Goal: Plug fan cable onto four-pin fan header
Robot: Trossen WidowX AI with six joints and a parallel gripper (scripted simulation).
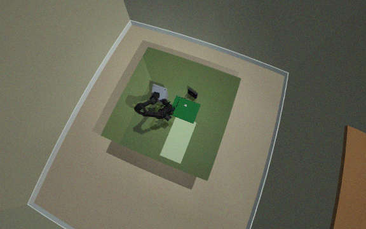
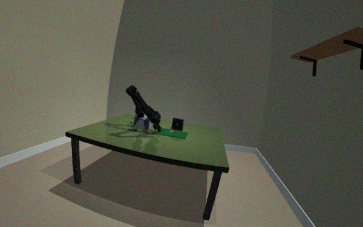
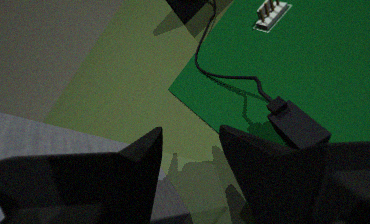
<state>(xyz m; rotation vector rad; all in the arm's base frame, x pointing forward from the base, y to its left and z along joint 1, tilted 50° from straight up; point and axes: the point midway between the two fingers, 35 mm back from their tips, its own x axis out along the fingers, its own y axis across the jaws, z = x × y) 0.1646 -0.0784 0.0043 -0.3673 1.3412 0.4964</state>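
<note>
The dark plug lies 5 cm below my gripper tip, 4 cm to the right of it and 4 cm ahead of it. From my gripper tip the other things lie so: four-pin header (15 cm ahead, 7 cm below, 5 cm to the left); then green board (16 cm ahead, 8 cm below); then black fan (19 cm ahead, 18 cm to the left, 1 cm below).
</note>
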